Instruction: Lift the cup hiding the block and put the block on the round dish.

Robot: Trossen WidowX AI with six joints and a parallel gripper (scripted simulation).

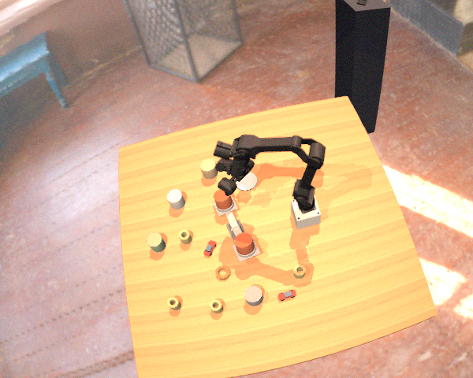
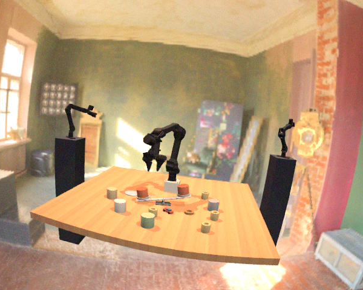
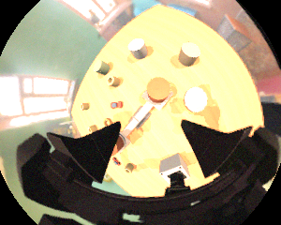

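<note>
The grey block is 160 mm below my gripper tip, 50 mm to the right of it and 50 mm ahead of it. Also, from my gripper tip: balance (180 mm below, 90 mm to the left, 40 mm ahead); then orange cup (220 mm to the left, 90 mm below, 20 mm ahead); then balance beam (160 mm below, 90 mm to the left, 40 mm ahead).
</note>
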